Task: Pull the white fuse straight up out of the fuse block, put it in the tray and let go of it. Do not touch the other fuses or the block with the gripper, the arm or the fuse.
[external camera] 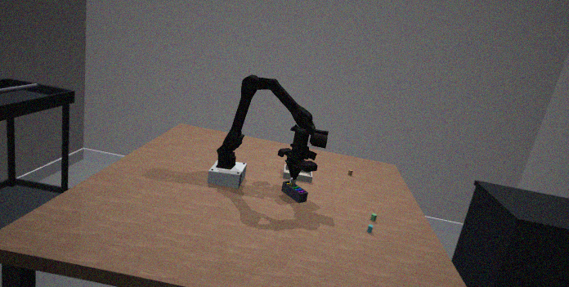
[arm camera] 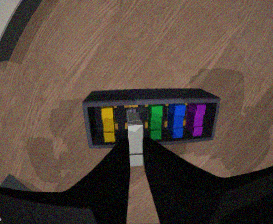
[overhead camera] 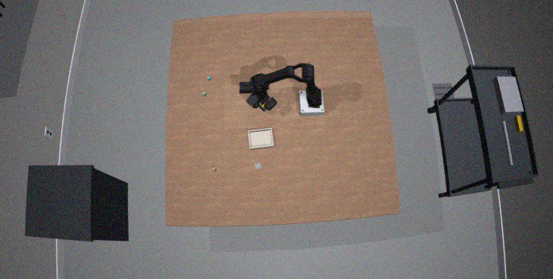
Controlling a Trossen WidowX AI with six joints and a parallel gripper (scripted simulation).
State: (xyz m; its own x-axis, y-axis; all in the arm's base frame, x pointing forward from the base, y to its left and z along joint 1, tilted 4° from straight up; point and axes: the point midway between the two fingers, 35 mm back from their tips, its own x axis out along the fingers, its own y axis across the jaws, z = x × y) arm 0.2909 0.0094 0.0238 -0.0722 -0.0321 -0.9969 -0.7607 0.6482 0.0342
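The tray lies 20 cm to the left of my gripper tip, 6 cm below it and 1 cm behind it. The rest, counted from my gripper tip: orange fuse (38 cm to the left, 24 cm ahead, 5 cm below); teal fuse (32 cm ahead, 14 cm to the right, 6 cm below); green fuse (34 cm ahead, 6 cm below, 5 cm to the right).
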